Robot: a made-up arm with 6 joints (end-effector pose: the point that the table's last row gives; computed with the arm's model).
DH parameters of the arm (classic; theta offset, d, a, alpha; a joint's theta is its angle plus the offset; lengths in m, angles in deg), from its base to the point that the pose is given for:
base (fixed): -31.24 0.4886 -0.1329 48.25
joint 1: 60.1 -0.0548 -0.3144 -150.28
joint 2: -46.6 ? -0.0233 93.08
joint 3: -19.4 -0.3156 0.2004 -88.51
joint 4: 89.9 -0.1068 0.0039 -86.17
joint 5: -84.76 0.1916 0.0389 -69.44
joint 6: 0 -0.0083 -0.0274 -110.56
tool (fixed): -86.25 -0.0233 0 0
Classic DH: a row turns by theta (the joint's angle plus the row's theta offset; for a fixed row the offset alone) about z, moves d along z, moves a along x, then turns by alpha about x.
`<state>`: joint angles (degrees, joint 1 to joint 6).
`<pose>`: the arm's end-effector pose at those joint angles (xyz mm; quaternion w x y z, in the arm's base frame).
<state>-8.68 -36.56 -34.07 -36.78 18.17 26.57</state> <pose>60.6 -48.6 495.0 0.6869 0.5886 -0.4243 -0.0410</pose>
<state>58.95 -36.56 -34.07 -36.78 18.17 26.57</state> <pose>18.5 129.1 640.7 0.5621 0.5129 -0.3871 0.5208</pose>
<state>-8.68 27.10 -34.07 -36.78 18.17 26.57</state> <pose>-20.5 -206.4 46.4 0.7498 0.4425 -0.1287 -0.4748</pose>
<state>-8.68 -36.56 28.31 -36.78 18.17 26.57</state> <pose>26.7 -22.1 550.2 0.8149 0.0924 -0.5716 0.0280</pose>
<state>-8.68 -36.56 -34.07 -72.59 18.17 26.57</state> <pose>88.3 -96.2 617.9 0.4721 0.5966 -0.6486 -0.0229</pose>
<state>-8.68 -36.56 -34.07 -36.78 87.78 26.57</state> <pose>80.0 -66.9 509.5 0.4386 0.6961 -0.2084 -0.5289</pose>
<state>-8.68 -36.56 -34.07 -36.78 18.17 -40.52</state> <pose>48.1 -85.2 496.6 0.8987 0.0550 -0.4234 -0.1000</pose>
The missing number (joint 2, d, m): -0.1055
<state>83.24 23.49 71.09 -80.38 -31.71 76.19</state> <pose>306.2 284.0 524.9 0.4641 -0.4122 -0.1694 0.7656</pose>
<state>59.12 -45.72 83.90 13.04 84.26 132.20</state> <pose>-148.5 33.4 576.3 0.1387 -0.5537 0.6570 -0.4924</pose>
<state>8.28 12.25 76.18 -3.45 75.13 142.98</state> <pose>117.2 -99.6 299.0 0.4945 0.5084 -0.7049 0.0101</pose>
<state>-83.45 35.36 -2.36 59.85 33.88 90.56</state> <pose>-426.5 181.9 433.3 0.1400 0.0389 -0.5348 0.8324</pose>
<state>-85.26 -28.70 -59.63 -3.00 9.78 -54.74</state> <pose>-260.0 39.6 312.8 0.8752 0.2672 0.1800 -0.3609</pose>
